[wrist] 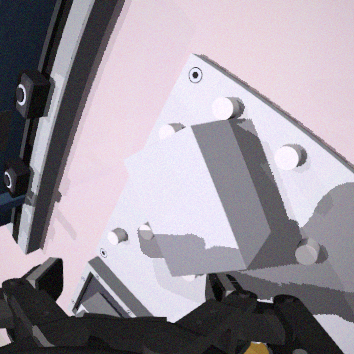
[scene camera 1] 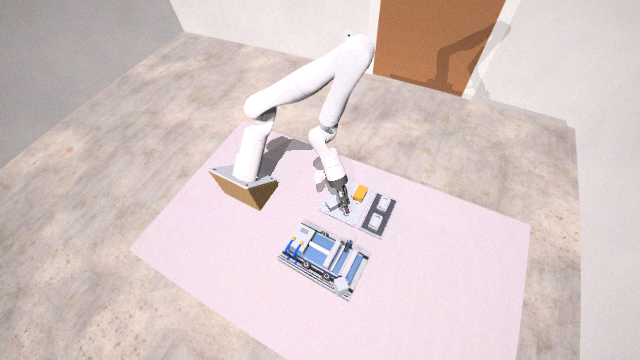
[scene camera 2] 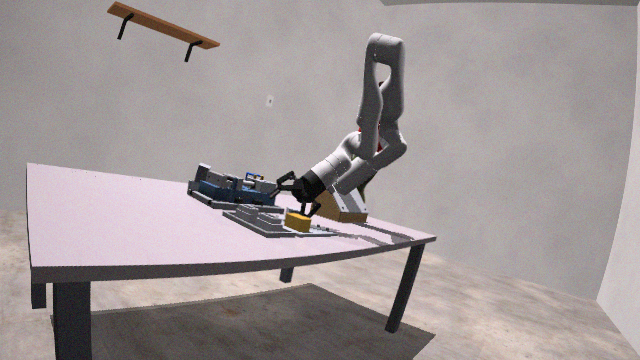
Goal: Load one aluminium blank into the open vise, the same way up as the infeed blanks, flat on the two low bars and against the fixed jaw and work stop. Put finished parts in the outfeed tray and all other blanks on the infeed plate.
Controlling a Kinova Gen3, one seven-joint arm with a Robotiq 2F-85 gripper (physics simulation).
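Places are measured from the arm's base along level axes (x back, y right, z up), in metres.
Pixels of known places: gripper, fingertip midpoint: [wrist: 133, 278] [scene camera 1: 348, 208] [scene camera 2: 279, 210]; arm's base at its link origin: [scene camera 1: 246, 177] [scene camera 2: 339, 185].
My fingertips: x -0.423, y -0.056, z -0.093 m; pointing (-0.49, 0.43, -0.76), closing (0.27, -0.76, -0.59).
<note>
Ahead of a thing's pixels: the offset from my fingertips to its top centre. "pt": to the spot under its first point.
An aluminium blank @(dx +0.065, dy -0.009, dz +0.007 m) [scene camera 1: 332, 204] [wrist: 195, 200] sits among round pegs on the pale infeed plate @(dx +0.024, dy -0.050, dz -0.029 m) [scene camera 1: 356, 213] [wrist: 200, 100]; its pale face and a shaded side show in the wrist view. My gripper [scene camera 1: 345, 209] [scene camera 2: 291, 204] [wrist: 133, 278] is open and empty, with its fingertips near the blank's lower edge in the wrist view; their exact height is unclear. The blue vise @(dx +0.022, dy +0.213, dz +0.062 m) [scene camera 1: 342, 262] [scene camera 2: 237, 193] shows an open gap between its pale jaws. Two light grey parts @(pt dx -0.128, dy -0.077, dz -0.010 m) [scene camera 1: 383, 203] @(pt dx -0.119, dy +0.012, dz -0.010 m) [scene camera 1: 375, 221] sit in the dark outfeed tray [scene camera 1: 383, 228].
An orange block @(dx -0.025, dy -0.090, dz +0.007 m) [scene camera 1: 360, 193] [scene camera 2: 297, 222] stands on the infeed plate near the outfeed tray. A pale block @(dx -0.076, dy +0.302, dz +0.077 m) [scene camera 1: 341, 286] is at the vise base's corner. Blue hoses [scene camera 1: 298, 252] with orange ends are at the vise's other end. The robot's wedge base [scene camera 1: 244, 191] is at the left.
</note>
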